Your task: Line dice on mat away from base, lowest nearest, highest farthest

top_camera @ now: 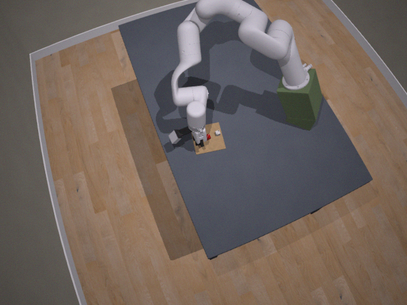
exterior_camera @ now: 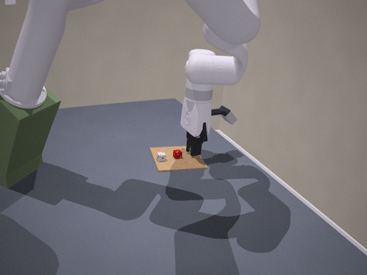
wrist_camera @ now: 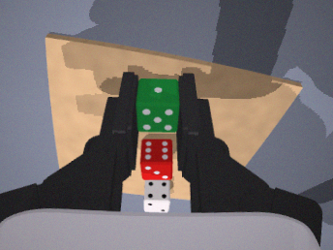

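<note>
The green die is 1 cm below my hand. Also, from my hand: mat 5 cm behind, 3 cm below, 1 cm to the left; red die 5 cm behind, 2 cm below, 1 cm to the left; white die 10 cm behind, 2 cm to the left, 2 cm below.
</note>
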